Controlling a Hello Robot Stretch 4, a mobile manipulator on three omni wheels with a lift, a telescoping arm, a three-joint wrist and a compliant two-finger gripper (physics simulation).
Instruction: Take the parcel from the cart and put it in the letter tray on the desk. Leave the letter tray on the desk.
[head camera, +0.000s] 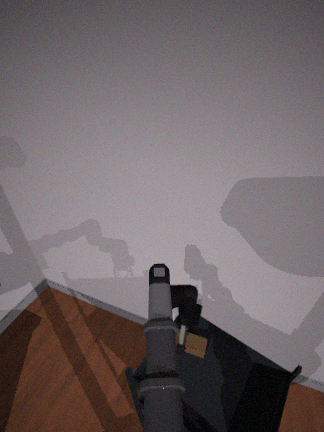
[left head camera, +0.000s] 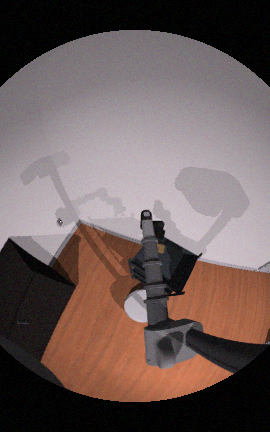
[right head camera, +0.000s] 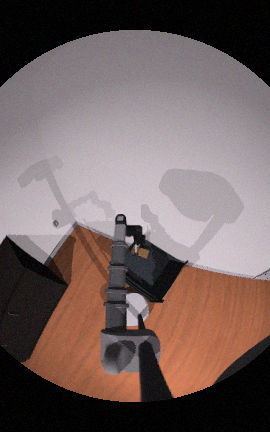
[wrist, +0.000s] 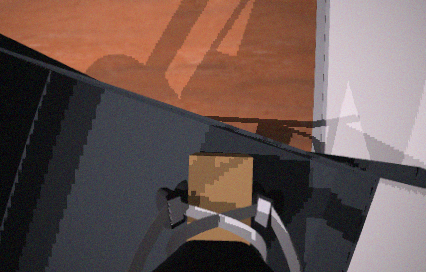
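Seen in the pictures: gripper, fingertip midpoint: (head camera: 182, 341) (right head camera: 137, 251) (wrist: 219, 196); robot's base, link origin: (left head camera: 142, 304) (right head camera: 130, 307).
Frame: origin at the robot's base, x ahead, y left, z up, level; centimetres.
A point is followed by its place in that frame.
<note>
The parcel (head camera: 196, 345) {y -13.3, x 45.7, z 69.1 cm} (left head camera: 161, 248) {y -14.9, x 45.1, z 69.1 cm} (right head camera: 144, 253) {y -14.3, x 45.1, z 69.1 cm} (wrist: 220, 175) {y -6.4, x 49.8, z 69.2 cm} is a tan box on the dark cart (head camera: 202, 382) {y -14.4, x 35.5, z 63.5 cm} (left head camera: 175, 265) {y -25.5, x 31.2, z 63.5 cm} (right head camera: 157, 275) {y -23.7, x 28.2, z 63.5 cm} (wrist: 135, 145) {y -1.2, x 42.3, z 63.5 cm}, near the cart's wall-side end. My gripper (head camera: 185, 342) {y -8.7, x 48.9, z 65.7 cm} (right head camera: 138, 249) {y -8.7, x 48.9, z 65.7 cm} (wrist: 219, 196) {y -8.7, x 48.9, z 65.7 cm} is over the cart, with one fingertip on each side of the parcel in the wrist view. The fingertips press on the parcel's sides, and the parcel lies in line with the gripper. Whether its underside touches the cart is hidden. The letter tray and the desk cannot be made out in these views.
A dark cabinet (left head camera: 30, 305) {y 96.9, x -13.3, z 67.7 cm} (right head camera: 30, 300) {y 96.5, x -12.3, z 55.0 cm} stands at the left. A white round object (left head camera: 135, 306) {y 7.9, x -0.9, z 18.7 cm} (right head camera: 138, 309) {y -9.3, x -0.7, z 18.7 cm} is on the wooden floor beside the cart, partly behind my arm. The pale wall (head camera: 150, 125) {y 1.9, x 89.6, z 137.1 cm} rises behind the cart, and raised edges border the cart top.
</note>
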